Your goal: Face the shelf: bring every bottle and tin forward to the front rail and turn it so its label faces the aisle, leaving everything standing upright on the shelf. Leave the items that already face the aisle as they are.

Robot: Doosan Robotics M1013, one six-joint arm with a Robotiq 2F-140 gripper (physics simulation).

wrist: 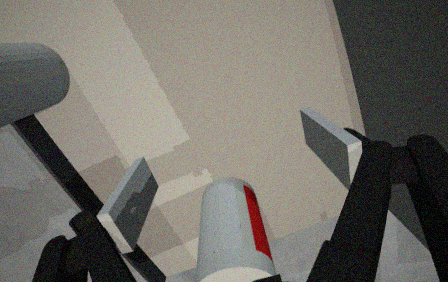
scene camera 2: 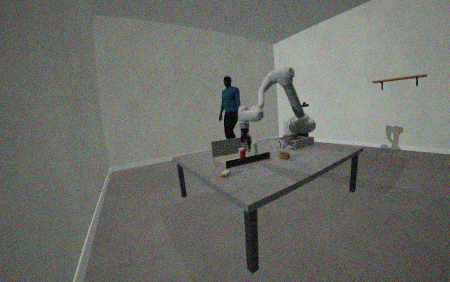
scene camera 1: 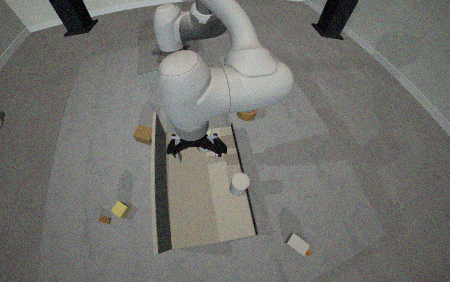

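A tin with a white top stands upright at the front rail; its red label faces the aisle in scene view 2. Its grey side shows at the wrist view's left edge. A second pale grey tin stands upright near the shelf's far end, its red label strip turned toward the dark back wall. The gripper is open, its fingers on either side of this tin and not gripping it. The gripper largely hides that tin in scene view 1.
A brown ring lies beyond the rail side. A white box with an orange tip lies on the aisle side. Behind the back wall are an orange-brown block, a yellow cube and a small brown piece.
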